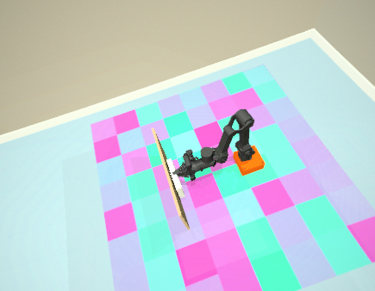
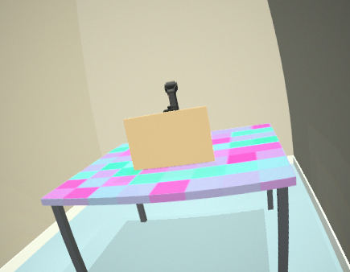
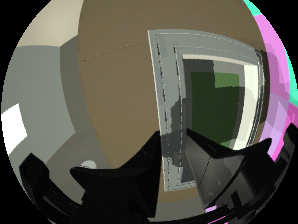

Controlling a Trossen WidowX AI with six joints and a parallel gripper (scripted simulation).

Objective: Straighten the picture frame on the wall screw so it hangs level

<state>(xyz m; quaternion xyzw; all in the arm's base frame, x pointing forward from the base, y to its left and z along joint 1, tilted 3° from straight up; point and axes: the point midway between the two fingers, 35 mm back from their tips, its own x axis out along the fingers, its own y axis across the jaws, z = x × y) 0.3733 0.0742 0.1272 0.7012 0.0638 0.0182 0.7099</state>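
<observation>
The picture frame is 50 mm below my gripper tip. The rest, counted from my gripper tip: tan wall panel: 20 mm ahead, 10 mm to the right, 60 mm below.
</observation>
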